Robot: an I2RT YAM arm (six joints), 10 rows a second.
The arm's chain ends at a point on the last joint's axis. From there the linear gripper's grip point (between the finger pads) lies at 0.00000 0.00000 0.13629 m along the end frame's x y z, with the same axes.
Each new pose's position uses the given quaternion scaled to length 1; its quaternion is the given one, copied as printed.
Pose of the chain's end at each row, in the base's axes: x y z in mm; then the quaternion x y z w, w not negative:
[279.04 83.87 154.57 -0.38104 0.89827 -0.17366 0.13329]
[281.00 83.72 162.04 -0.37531 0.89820 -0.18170 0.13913]
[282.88 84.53 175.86 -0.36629 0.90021 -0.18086 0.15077]
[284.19 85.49 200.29 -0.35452 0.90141 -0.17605 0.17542]
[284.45 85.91 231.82 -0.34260 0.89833 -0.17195 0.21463]
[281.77 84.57 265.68 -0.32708 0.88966 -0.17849 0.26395]
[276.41 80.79 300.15 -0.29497 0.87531 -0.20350 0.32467]
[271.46 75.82 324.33 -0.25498 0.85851 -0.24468 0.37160]
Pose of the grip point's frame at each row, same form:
[329.71 55.19 31.34 -0.38104 0.89827 -0.17366 0.13329]
[333.65 53.47 40.03 -0.37531 0.89820 -0.18170 0.13913]
[337.93 55.20 54.68 -0.36629 0.90021 -0.18086 0.15077]
[344.30 59.18 80.84 -0.35452 0.90141 -0.17605 0.17542]
[353.06 63.85 116.15 -0.34260 0.89833 -0.17195 0.21463]
[361.69 64.82 157.06 -0.32708 0.88966 -0.17849 0.26395]
[370.24 58.34 203.88 -0.29497 0.87531 -0.20350 0.32467]
[375.42 44.39 242.00 -0.25498 0.85851 -0.24468 0.37160]

